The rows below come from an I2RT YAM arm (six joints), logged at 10 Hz.
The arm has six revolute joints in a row. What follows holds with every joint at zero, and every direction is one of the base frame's. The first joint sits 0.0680 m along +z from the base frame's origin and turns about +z. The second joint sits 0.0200 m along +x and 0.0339 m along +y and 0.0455 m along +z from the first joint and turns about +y. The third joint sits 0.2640 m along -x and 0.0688 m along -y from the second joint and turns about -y. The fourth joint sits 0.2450 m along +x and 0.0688 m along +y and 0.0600 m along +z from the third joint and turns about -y. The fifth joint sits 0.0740 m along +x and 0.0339 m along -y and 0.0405 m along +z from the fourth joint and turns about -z. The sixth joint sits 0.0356 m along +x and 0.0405 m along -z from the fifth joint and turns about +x. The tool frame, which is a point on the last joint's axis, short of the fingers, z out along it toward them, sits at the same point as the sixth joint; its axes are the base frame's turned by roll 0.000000, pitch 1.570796 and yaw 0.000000 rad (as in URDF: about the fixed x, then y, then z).
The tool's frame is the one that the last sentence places.
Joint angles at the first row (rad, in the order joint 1, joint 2, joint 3, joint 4, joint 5, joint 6):
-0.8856, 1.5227, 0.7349, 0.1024, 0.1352, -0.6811
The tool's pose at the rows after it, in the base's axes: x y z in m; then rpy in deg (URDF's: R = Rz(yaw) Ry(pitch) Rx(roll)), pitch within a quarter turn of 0, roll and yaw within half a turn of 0:
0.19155, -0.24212, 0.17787, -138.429, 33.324, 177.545
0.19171, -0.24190, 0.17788, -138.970, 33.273, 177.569
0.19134, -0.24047, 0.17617, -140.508, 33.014, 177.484
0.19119, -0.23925, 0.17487, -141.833, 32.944, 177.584
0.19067, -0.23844, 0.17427, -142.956, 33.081, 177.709
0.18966, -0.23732, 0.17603, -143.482, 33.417, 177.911
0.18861, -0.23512, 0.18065, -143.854, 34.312, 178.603
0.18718, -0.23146, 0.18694, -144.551, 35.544, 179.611
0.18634, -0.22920, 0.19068, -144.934, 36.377, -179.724
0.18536, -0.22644, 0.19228, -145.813, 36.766, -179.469
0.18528, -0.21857, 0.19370, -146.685, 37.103, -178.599
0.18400, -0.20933, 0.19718, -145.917, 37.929, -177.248
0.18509, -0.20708, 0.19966, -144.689, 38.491, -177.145
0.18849, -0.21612, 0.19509, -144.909, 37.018, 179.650
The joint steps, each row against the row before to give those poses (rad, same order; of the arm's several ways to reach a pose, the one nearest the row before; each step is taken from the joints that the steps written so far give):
-0.0004, 0.0026, 0.0068, -0.0015, -0.0004, 0.0000
0.0000, 0.0000, 0.0027, -0.0092, -0.0072, 0.0000
0.0000, 0.0000, 0.0000, -0.0198, -0.0175, 0.0004
0.0000, 0.0000, 0.0001, -0.0152, -0.0187, -0.0004
-0.0019, -0.0015, -0.0001, -0.0122, -0.0195, -0.0004
-0.0019, -0.0099, -0.0003, -0.0115, -0.0141, 0.0000
-0.0008, -0.0206, 0.0000, -0.0145, -0.0225, 0.0004
0.0000, -0.0294, 0.0000, -0.0233, -0.0336, 0.0007
0.0001, -0.0176, -0.0004, -0.0122, -0.0213, 0.0008
0.0011, -0.0137, -0.0027, -0.0164, -0.0180, 0.0015
0.0152, -0.0271, -0.0141, -0.0187, -0.0149, 0.0031
0.0176, -0.0423, -0.0244, -0.0003, -0.0015, 0.0049
0.0107, -0.0118, -0.0053, 0.0133, 0.0187, 0.0122
-0.0061, 0.0496, 0.0255, 0.0053, 0.0477, 0.0172

